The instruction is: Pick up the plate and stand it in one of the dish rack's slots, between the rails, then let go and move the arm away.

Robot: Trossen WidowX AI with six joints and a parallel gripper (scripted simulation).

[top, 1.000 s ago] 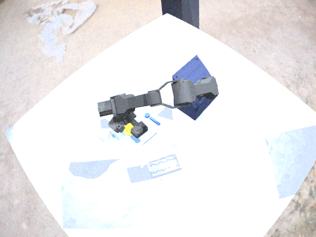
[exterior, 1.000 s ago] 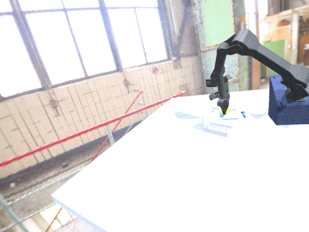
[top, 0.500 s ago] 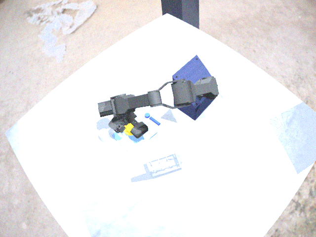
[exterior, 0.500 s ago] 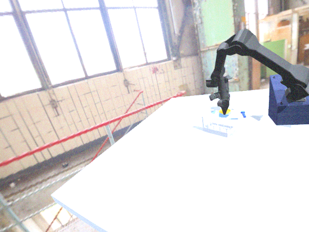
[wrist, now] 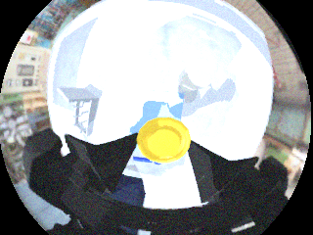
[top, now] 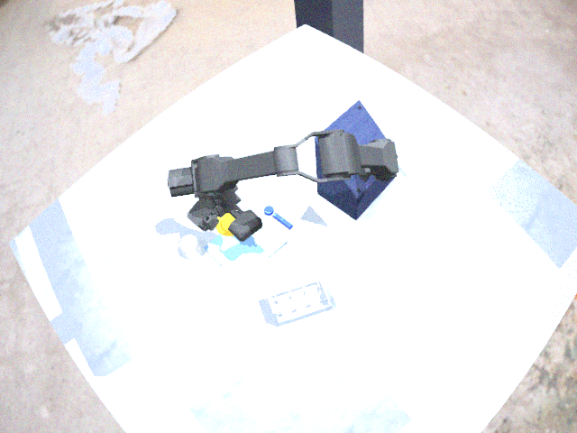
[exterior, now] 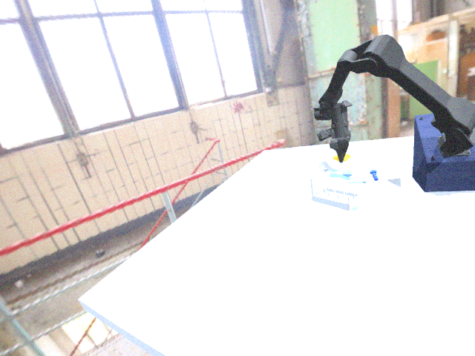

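Now: gripper tip 230 mm to the right of the dish rack, 40 mm above it and 20 mm short of it. From my gripper tip the other things lie so: pale cup 100 mm ahead, 50 mm to the right, 40 mm below; yellow plate 10 mm above; blue spoon 110 mm behind, 60 mm below, 30 mm to the left.
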